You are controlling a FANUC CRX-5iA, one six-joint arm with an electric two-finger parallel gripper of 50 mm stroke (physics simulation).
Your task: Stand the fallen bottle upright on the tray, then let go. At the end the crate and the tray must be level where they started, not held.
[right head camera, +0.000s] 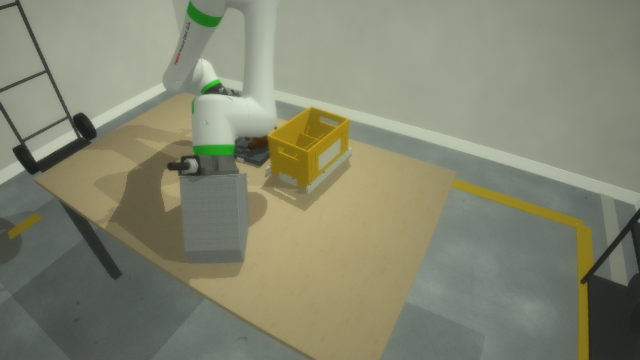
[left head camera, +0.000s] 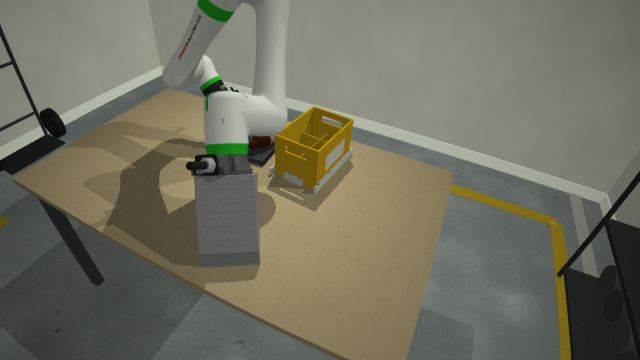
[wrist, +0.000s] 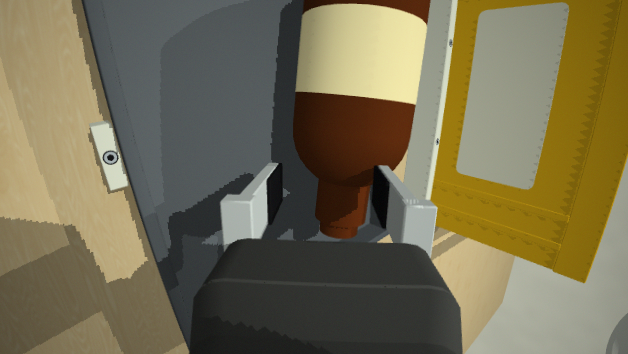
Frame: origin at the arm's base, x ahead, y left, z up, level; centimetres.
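Seen in the pictures: gripper, fingertip midpoint: point(right head camera: 251, 138) point(left head camera: 251, 137) point(wrist: 327, 183); arm's base at its link origin: point(right head camera: 215, 174) point(left head camera: 228, 174).
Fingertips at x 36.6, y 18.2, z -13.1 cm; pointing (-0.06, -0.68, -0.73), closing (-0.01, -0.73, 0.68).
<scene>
Pixels of each thing's top centre, then the offset from my fingertips to it. "spot": a spot on its surface instead. Level surfaces: height alone.
- brown bottle at its top centre: point(wrist: 403, 123) point(left head camera: 262, 131) point(right head camera: 261, 131) dx +3.3, dy -3.3, dz +2.4 cm
- dark grey tray at its top centre: point(wrist: 298, 117) point(left head camera: 256, 139) point(right head camera: 257, 140) dx +3.3, dy -0.3, dz -3.0 cm
- yellow crate at its top centre: point(left head camera: 315, 126) point(right head camera: 309, 126) dx +3.9, dy -27.5, dz +12.0 cm
- small white block at a spot on its surface: point(wrist: 108, 156) spot: dx +2.4, dy +9.8, dz -4.0 cm
- wooden table at its surface level: dz -5.5 cm
The brown bottle point(left head camera: 260, 142) point(right head camera: 258, 143) point(wrist: 353, 130), with a cream label, lies on its side on the dark grey tray point(left head camera: 259, 159) point(right head camera: 251, 156) point(wrist: 220, 105), on the crate's side. My gripper point(wrist: 327, 183) is open in the wrist view, with the bottle's neck showing between its two fingers, nearer the right one; nothing is gripped. The fingers are hidden behind the arm in both head views. The yellow crate point(left head camera: 296, 161) point(right head camera: 289, 161) point(wrist: 582, 125) stands upright beside the tray, on a white base.
The white base point(left head camera: 334, 170) point(right head camera: 329, 171) point(wrist: 425, 150) runs along the crate. A small white block point(wrist: 108, 156) with a screw sits at the tray's left edge in the wrist view. The arm's grey pedestal point(left head camera: 228, 220) point(right head camera: 214, 220) stands on the wooden table point(left head camera: 345, 250) point(right head camera: 330, 250).
</scene>
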